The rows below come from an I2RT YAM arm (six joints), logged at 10 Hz.
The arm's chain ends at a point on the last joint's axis. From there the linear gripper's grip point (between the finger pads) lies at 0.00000 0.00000 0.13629 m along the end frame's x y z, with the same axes.
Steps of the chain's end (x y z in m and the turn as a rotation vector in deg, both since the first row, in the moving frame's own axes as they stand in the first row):
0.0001 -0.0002 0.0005 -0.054 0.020 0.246
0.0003 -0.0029 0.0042 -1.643 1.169 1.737
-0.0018 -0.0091 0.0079 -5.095 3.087 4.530
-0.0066 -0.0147 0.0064 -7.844 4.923 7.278
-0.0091 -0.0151 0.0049 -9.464 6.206 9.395
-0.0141 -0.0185 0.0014 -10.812 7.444 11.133
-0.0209 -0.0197 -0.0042 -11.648 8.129 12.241
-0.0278 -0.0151 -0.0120 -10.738 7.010 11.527
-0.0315 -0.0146 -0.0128 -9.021 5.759 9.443
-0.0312 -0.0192 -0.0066 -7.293 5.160 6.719
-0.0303 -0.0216 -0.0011 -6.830 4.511 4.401
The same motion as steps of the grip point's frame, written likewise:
0.0001 -0.0001 0.0005 -0.054 0.020 0.246
0.0030 0.0010 0.0041 -1.643 1.169 1.737
0.0050 0.0033 0.0072 -5.095 3.087 4.530
0.0038 0.0046 0.0046 -7.844 4.923 7.278
0.0037 0.0084 0.0023 -9.464 6.206 9.395
0.0009 0.0085 -0.0022 -10.812 7.444 11.133
-0.0048 0.0096 -0.0084 -11.648 8.129 12.241
-0.0139 0.0117 -0.0154 -10.738 7.010 11.527
-0.0197 0.0078 -0.0152 -9.021 5.759 9.443
-0.0200 -0.0012 -0.0083 -7.293 5.160 6.719
-0.0202 -0.0050 -0.0025 -6.830 4.511 4.401

